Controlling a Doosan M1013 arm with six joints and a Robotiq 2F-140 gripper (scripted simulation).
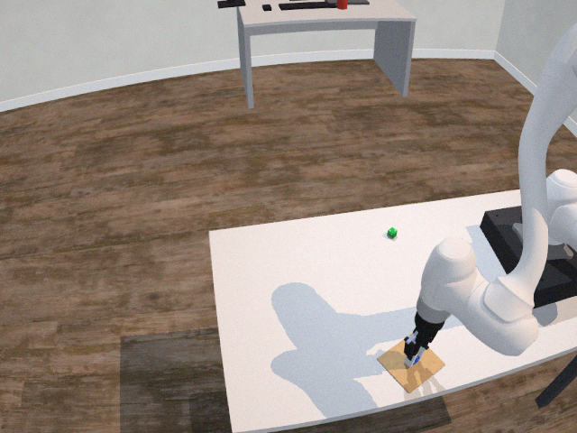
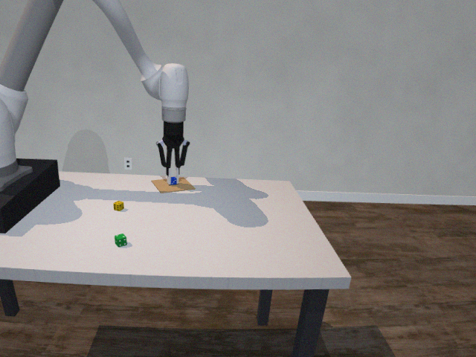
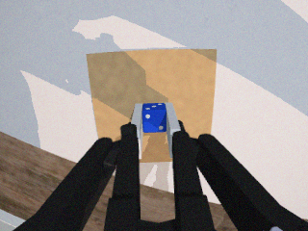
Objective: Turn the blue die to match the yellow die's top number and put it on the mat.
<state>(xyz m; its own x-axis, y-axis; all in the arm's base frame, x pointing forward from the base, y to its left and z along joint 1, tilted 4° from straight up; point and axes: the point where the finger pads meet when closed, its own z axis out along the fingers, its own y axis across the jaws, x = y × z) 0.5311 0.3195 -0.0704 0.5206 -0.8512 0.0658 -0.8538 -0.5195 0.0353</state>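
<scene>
My gripper is now 2 cm above the blue die. Also, from my hand: yellow die (27 cm to the right, 12 cm behind, 3 cm below); tan mat (4 cm below); green die (48 cm to the right, 3 cm below, 3 cm behind).
</scene>
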